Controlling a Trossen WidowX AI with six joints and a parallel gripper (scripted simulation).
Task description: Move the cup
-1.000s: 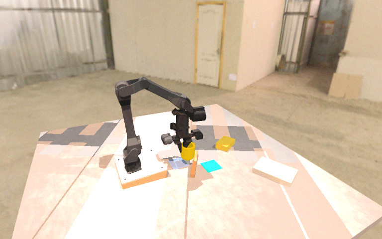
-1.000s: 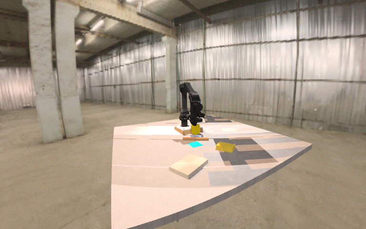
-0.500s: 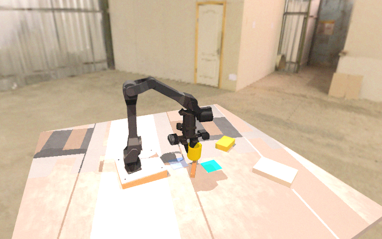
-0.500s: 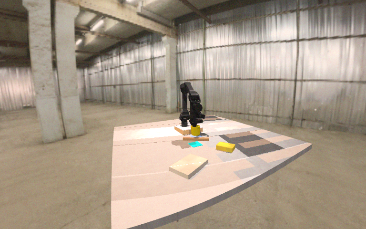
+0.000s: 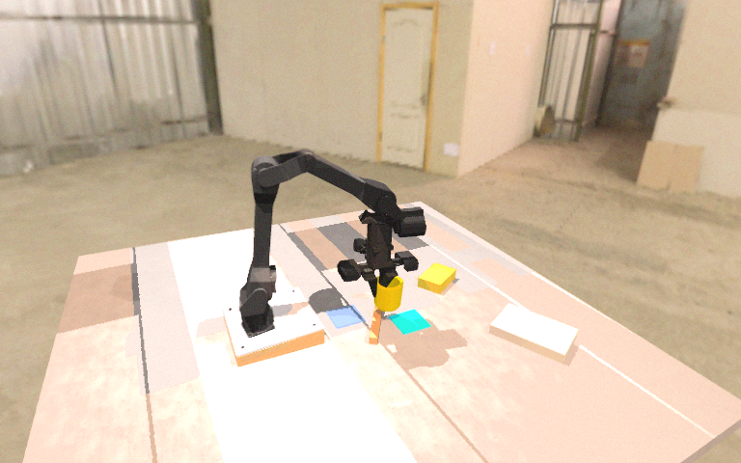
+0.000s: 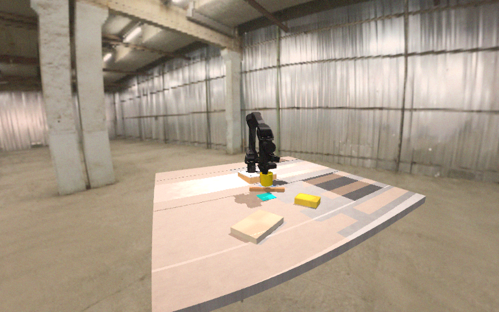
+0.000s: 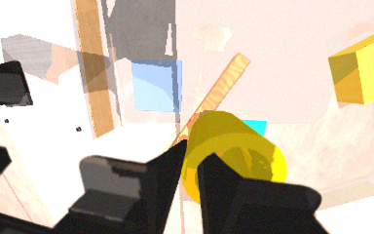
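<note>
Right now the cyan pad is 9 cm below my gripper tip, 7 cm ahead of it and 4 cm to the right of it. Also, from my gripper tip: flat pale slab (30 cm ahead, 24 cm to the right, 7 cm below); then thin wooden bar (8 cm below, 1 cm to the left, 1 cm ahead); then yellow cup (2 cm ahead, 1 cm to the right).
</note>
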